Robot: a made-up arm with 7 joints.
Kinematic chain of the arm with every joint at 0, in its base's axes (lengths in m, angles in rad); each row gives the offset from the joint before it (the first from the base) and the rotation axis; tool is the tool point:
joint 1: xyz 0 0 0.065 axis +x
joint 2: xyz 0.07 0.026 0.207 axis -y
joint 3: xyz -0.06 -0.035 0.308 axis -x
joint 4: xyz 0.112 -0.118 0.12 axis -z
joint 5: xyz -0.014 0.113 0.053 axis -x
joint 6: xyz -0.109 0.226 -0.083 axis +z
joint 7: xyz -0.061 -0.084 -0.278 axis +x
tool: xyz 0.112 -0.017 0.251
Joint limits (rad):
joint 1: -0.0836..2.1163
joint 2: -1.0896..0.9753
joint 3: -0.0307..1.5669
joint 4: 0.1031..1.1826
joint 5: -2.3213..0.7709
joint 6: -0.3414..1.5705
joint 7: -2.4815..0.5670
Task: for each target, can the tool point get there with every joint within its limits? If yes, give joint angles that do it. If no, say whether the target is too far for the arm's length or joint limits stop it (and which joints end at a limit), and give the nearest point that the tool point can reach.
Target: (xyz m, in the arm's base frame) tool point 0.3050 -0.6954 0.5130
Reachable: yes | joints 1.4467 -0.1676 0.8819 1.0034 -1.8859 0.3379 -0.4417
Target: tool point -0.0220 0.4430 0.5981
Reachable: yes | joints 0.1966 0.6200 1.2971 0.5632 -1.6246 0.9268 -0.8824
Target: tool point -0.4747 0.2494 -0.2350
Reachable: no: joint limits stop it (at a limit: joint 1, joint 2, joint 4, joint 5, joint 6) | nearest point -0.3094 0.0128 -0.3179 | short by 0.300 m
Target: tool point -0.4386 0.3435 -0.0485
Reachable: no: joint limits stop it (at a limit: joint 1, joint 2, joint 3, joint 7) | nearest point -0.2020 0.2982 0.0707 | short by 0.269 m
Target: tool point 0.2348 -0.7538 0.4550
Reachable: yes | joints 1.8685 -0.0743 0.9045 0.7440 -1.6226 0.9763 -1.2399
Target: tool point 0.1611 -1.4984 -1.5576
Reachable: no: too far | nearest point 0.1222 -1.1049 -0.6290 | short by 1.009 m
